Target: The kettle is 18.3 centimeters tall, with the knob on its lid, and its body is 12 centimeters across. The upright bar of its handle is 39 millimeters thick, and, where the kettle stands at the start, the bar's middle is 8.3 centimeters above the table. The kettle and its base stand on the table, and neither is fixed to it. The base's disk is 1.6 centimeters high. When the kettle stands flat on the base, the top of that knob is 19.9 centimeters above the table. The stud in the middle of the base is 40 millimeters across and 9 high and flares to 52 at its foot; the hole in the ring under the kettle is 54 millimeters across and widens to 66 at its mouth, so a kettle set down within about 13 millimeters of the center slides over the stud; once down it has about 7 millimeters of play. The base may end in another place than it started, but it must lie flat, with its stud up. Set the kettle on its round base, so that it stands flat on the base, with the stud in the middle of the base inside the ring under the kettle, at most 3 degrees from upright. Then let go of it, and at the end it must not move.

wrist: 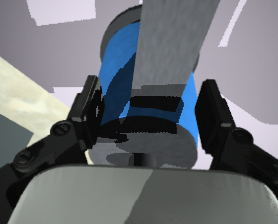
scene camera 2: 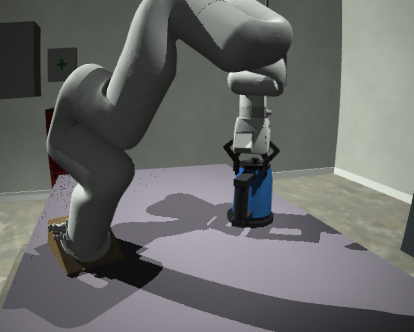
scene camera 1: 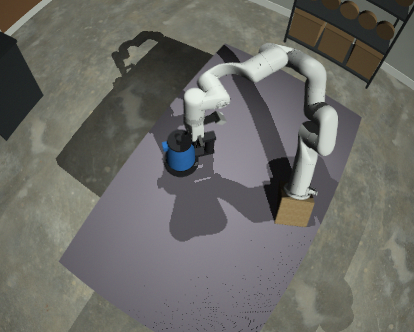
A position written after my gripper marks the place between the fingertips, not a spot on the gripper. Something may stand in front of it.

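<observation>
My gripper (wrist: pixel 150 92) is there for me to see. So is a blue kettle (scene camera 2: pixel 257 207) (scene camera 1: pixel 181 154), which both scene camera 2 and scene camera 1 show me.
</observation>
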